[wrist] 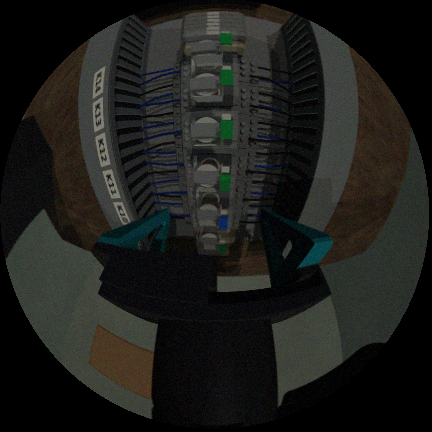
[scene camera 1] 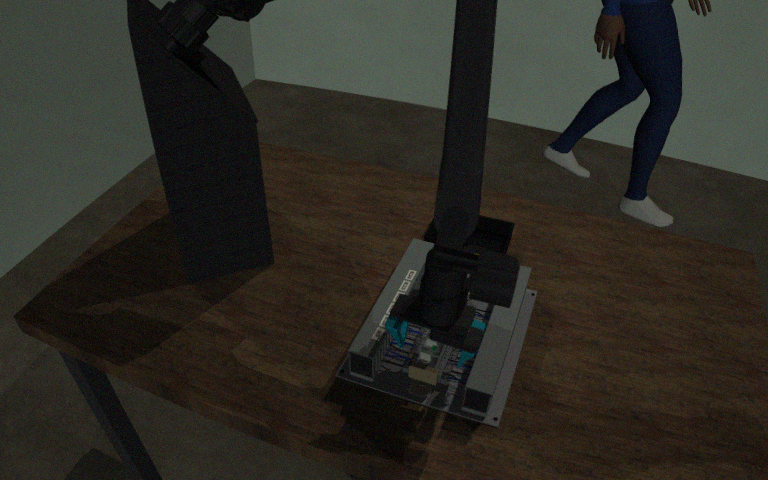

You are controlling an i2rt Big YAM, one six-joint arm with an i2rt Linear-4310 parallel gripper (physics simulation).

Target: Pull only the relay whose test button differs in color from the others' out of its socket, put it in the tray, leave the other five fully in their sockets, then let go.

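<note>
Six clear relays stand in a row in their sockets in the wrist view. The relay with the blue test button is second from the near end; the other relays, such as the near-end one and the one beyond the blue one, have green buttons. My gripper is open and empty, its teal fingers apart on either side of the row near the blue-button relay. The height of the fingertips against that relay is hard to tell. The black tray is behind the panel, partly hidden by the arm.
Grey wiring ducts flank the relay row, with blue and black wires between. Labels K10 to K14 mark the left duct. The panel lies on the wooden table. A dark pedestal stands at the left, and a person's legs show behind.
</note>
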